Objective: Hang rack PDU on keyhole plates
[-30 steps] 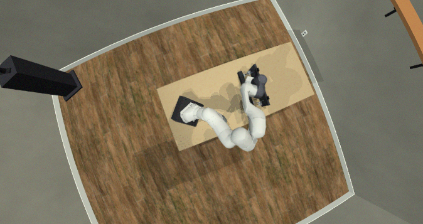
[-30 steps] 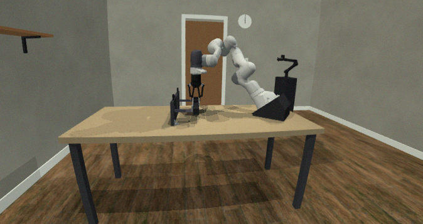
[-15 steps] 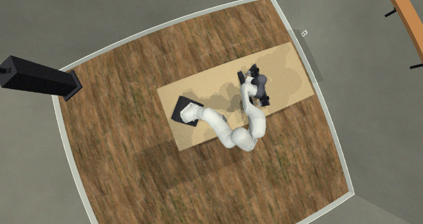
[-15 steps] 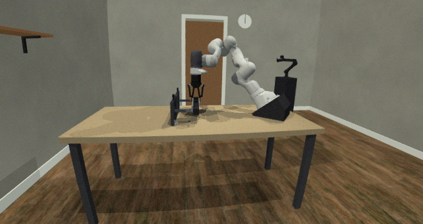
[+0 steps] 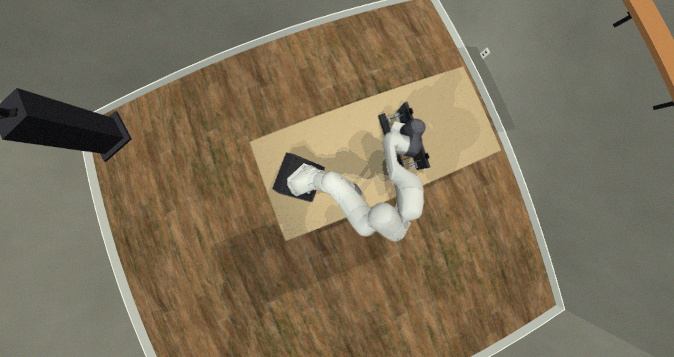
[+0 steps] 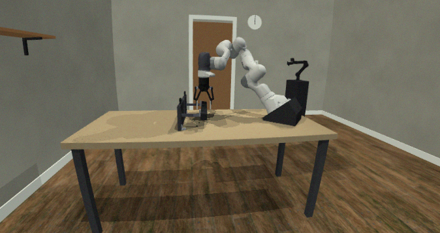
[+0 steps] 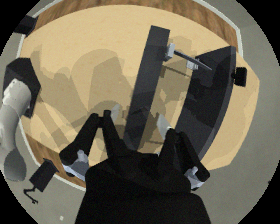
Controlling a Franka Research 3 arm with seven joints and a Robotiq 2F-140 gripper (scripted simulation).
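The rack PDU is 10 mm ahead of my hand, 10 mm to the right of it and 30 mm below it. From my hand the other things lie so: stand 150 mm ahead, 60 mm to the right, 40 mm below.
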